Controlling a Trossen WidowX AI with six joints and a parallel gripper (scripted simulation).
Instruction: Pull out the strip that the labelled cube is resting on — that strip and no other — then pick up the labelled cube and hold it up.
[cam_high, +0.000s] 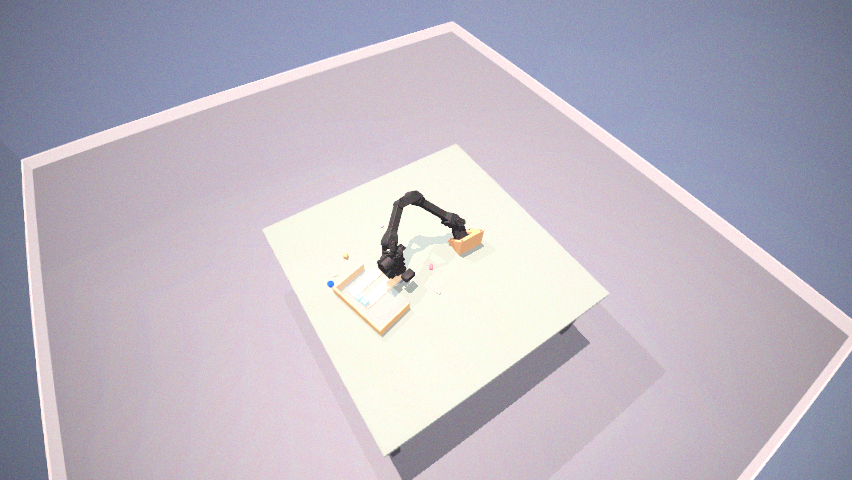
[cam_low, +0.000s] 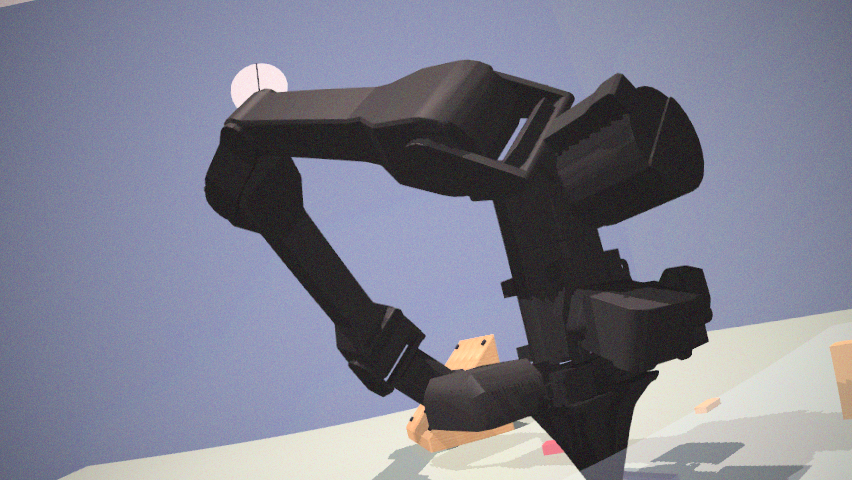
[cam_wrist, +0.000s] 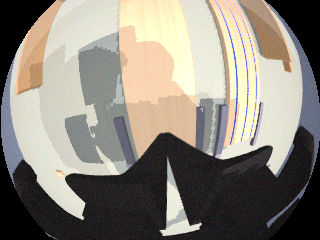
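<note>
Now: the wide tan strip 100 mm ahead of my gripper tip and 20 mm to the left of it. Round my gripper tip: orange piece: 240 mm to the right, 160 mm ahead; white piece: 180 mm to the left, 110 mm behind; pink block: 170 mm behind, 50 mm to the left.
</note>
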